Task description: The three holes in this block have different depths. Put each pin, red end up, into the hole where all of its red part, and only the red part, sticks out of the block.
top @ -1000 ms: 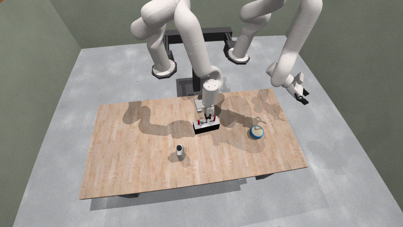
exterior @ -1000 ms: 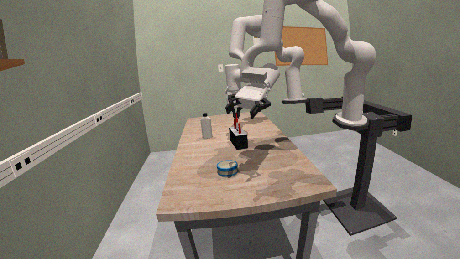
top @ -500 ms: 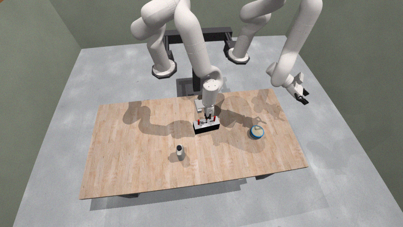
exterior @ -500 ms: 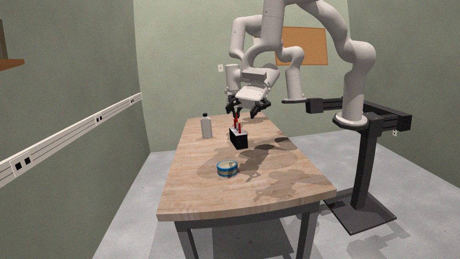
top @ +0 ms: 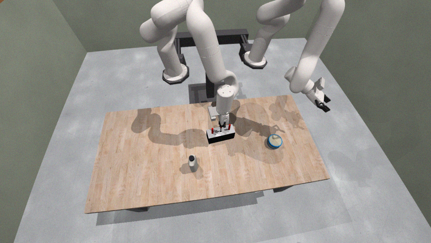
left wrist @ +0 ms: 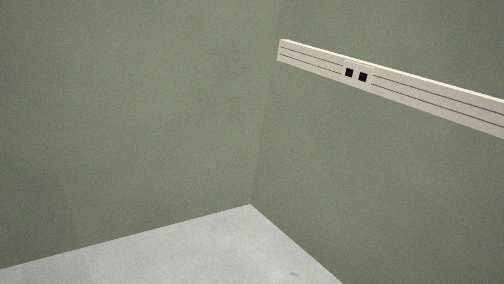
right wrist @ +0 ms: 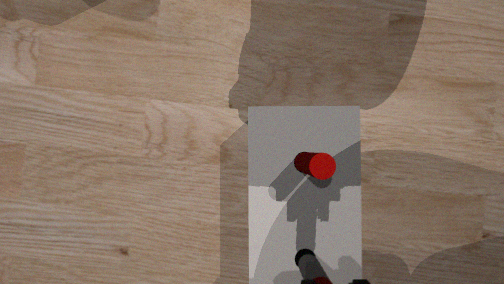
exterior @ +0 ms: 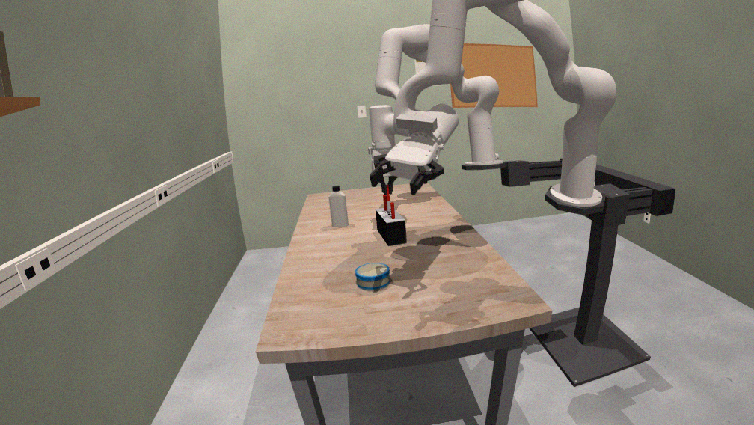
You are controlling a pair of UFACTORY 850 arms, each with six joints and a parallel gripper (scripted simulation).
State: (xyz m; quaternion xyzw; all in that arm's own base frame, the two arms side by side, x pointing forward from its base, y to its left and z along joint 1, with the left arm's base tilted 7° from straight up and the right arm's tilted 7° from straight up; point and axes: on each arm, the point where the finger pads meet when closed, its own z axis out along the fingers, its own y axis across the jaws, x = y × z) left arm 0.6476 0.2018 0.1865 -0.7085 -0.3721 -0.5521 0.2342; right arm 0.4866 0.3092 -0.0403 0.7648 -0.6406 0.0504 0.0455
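Note:
Now: the black block 14 cm below my right hand. The rest, counted from my right hand: round blue-rimmed tin: 15 cm ahead, 36 cm to the left, 17 cm below; then grey bottle: 17 cm ahead, 23 cm to the right, 7 cm below.

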